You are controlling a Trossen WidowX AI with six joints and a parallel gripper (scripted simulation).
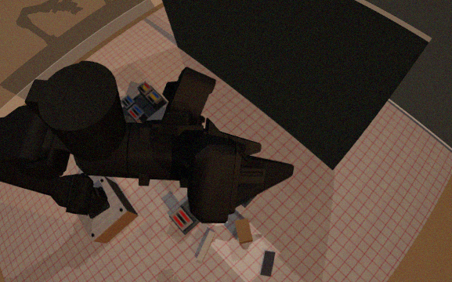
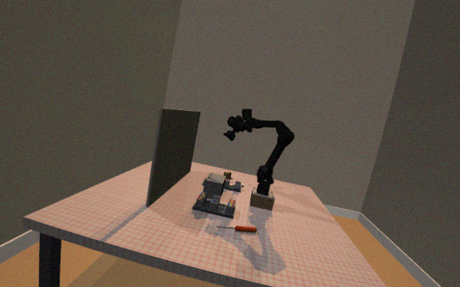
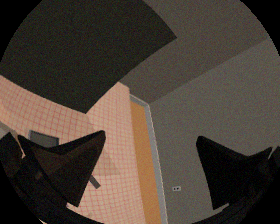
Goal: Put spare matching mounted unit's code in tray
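Right now the dark spare is 100 mm behind my gripper tip, 110 mm to the left of it and 320 mm below it. Round my gripper tip: brown block 70 mm behind, 20 mm to the right, 330 mm below; then tall black panel 170 mm ahead, 320 mm to the left, 140 mm below; then flat dark grey tray 110 mm to the left, 360 mm below.
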